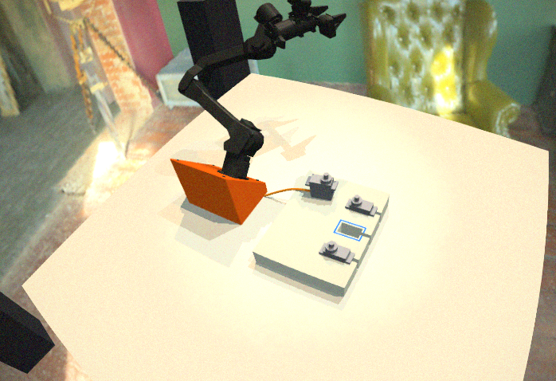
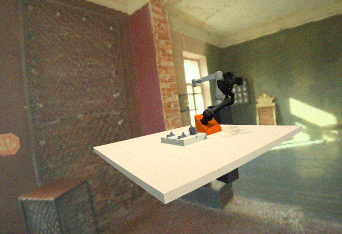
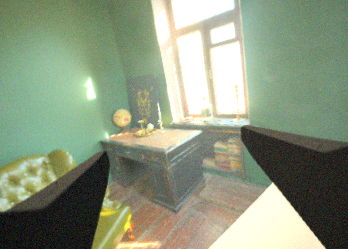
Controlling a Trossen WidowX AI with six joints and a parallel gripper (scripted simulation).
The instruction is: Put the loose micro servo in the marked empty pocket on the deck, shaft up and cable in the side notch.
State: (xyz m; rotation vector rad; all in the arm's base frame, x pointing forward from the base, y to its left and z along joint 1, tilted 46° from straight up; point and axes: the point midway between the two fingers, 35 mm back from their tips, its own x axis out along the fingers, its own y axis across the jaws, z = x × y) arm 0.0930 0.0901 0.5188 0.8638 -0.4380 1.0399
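Now: the pale deck 44 cm to the right of my gripper tip, 39 cm below it and 14 cm ahead of it.
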